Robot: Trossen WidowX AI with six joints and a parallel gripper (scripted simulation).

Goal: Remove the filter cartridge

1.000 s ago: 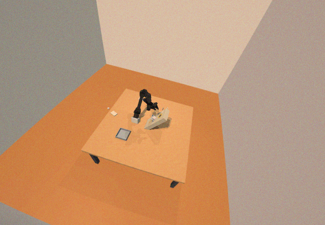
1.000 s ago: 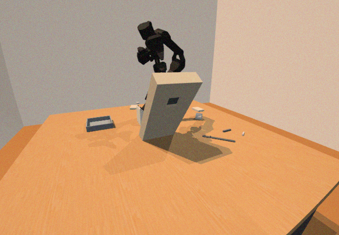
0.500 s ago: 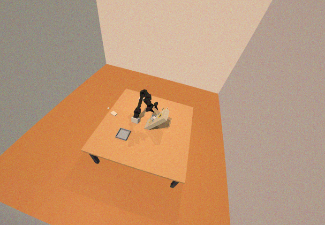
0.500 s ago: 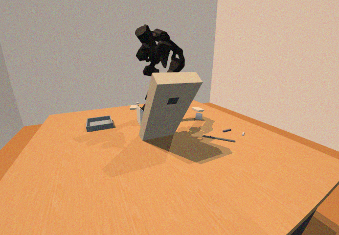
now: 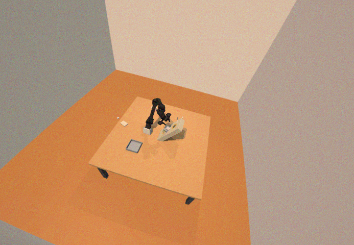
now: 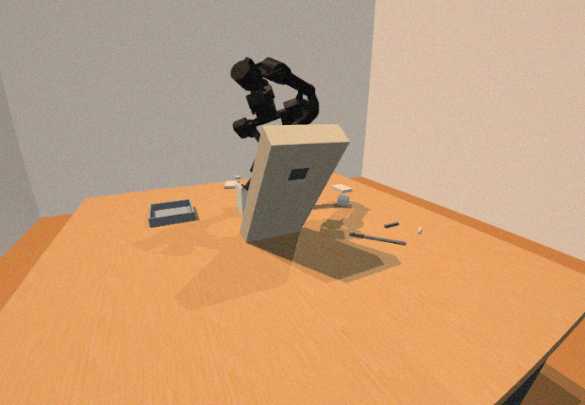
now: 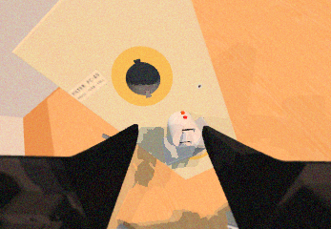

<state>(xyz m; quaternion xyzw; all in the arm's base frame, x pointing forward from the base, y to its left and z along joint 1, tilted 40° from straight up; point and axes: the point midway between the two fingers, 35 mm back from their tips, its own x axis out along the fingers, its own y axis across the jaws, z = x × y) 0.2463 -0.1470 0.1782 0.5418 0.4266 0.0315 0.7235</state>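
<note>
Right now the white round filter cartridge is 80 mm below my gripper tip. From my gripper tip the other things lie so: white spool: 360 mm to the left, 260 mm below, 180 mm behind; then beige service panel: 100 mm below, 50 mm ahead, 10 mm to the left; then short dark piece: 400 mm to the left, 280 mm below, 50 mm ahead.
</note>
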